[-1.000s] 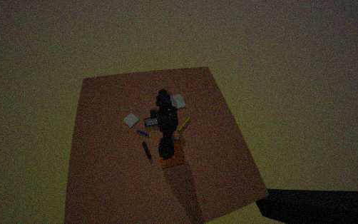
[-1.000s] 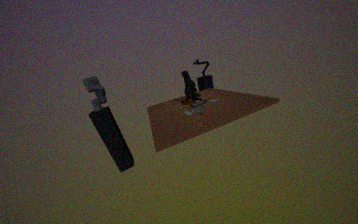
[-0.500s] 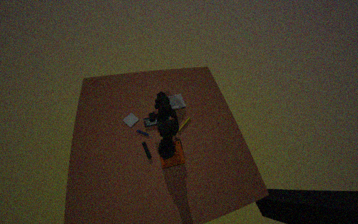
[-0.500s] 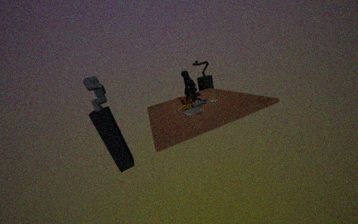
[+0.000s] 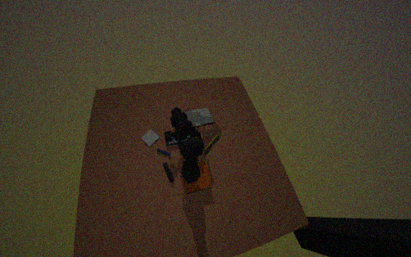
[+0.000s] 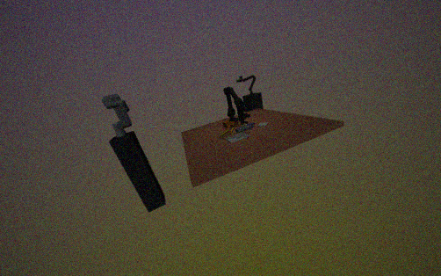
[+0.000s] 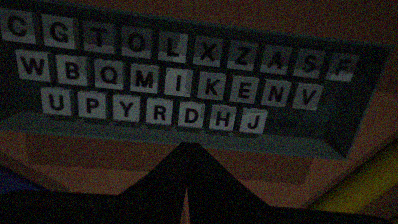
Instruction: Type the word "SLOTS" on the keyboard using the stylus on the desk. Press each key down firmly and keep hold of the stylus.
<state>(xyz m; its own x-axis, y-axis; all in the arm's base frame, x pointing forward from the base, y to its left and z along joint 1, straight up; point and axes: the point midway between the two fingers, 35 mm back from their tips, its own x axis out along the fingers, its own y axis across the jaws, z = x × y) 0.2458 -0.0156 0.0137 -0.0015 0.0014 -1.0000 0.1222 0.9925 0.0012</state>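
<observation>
Right now the L key is 50 mm ahead of my gripper tip, 30 mm below it and 10 mm to the left of it. Also, from my gripper tip: O key: 50 mm ahead, 30 mm to the left, 30 mm below; stylus tip: 80 mm to the left, 80 mm behind, 30 mm below; blue stylus: 100 mm to the left, 50 mm behind, 30 mm below.
</observation>
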